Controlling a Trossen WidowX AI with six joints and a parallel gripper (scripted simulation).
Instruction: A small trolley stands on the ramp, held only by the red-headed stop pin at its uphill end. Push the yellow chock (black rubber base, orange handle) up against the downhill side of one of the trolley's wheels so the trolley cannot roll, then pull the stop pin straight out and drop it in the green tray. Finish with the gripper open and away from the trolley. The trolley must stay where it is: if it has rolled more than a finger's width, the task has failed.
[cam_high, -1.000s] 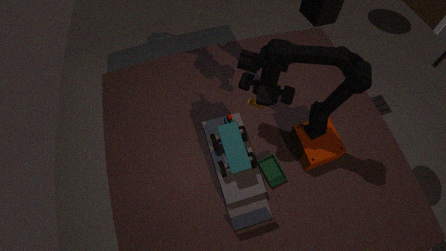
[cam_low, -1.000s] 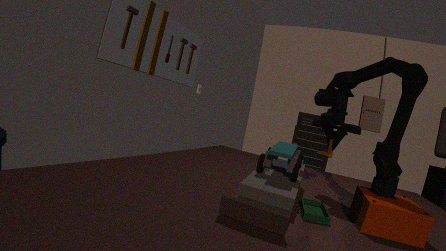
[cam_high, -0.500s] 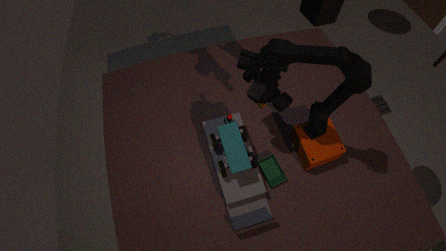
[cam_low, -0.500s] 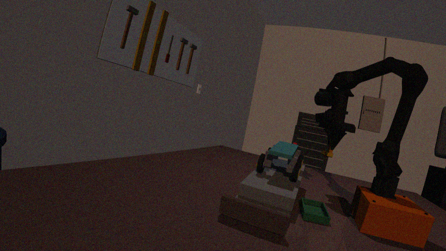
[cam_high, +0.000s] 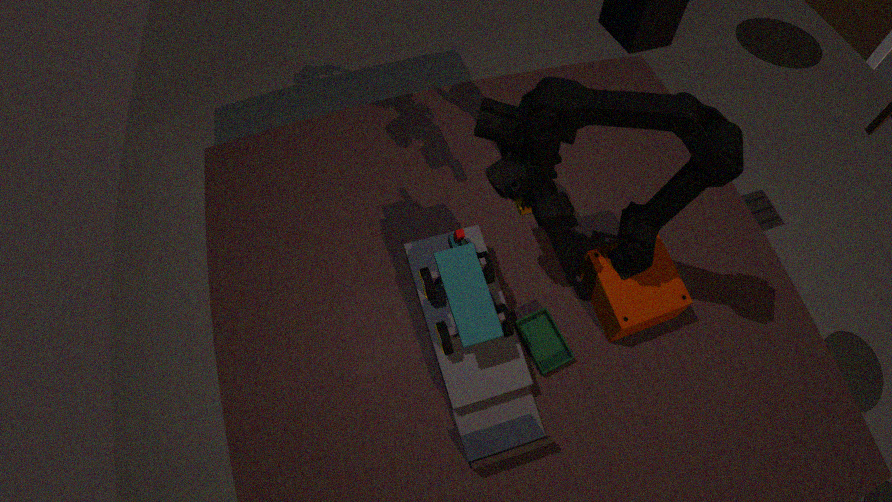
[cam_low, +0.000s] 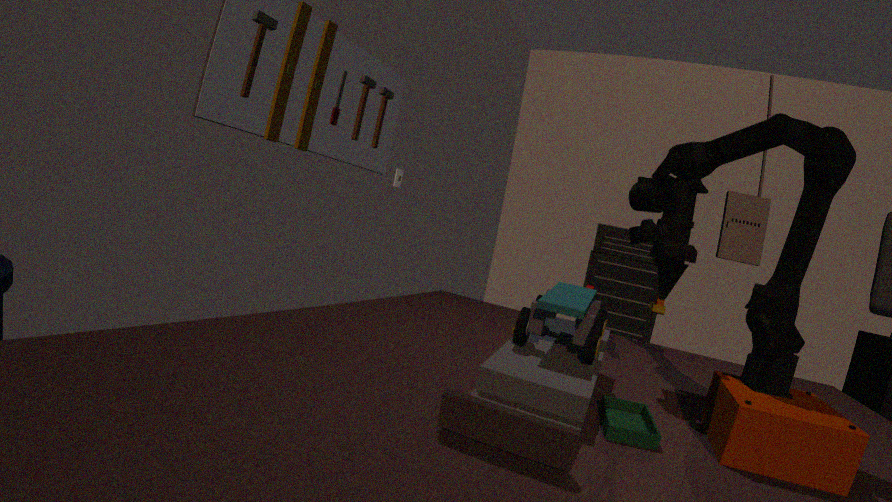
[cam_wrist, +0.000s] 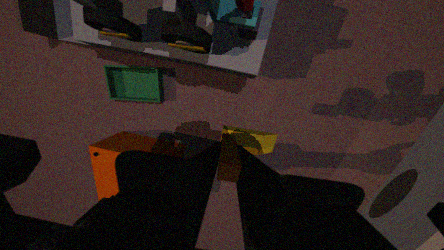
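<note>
My gripper tip is now 170 mm short of the trolley, 110 mm to the right of it and 60 mm above it. Also, from my gripper tip: red-headed stop pin 140 mm ahead, 40 mm below; then grey ramp 170 mm ahead, 110 mm to the left, 130 mm below; then yellow chock 20 mm to the right, 10 mm below.
</note>
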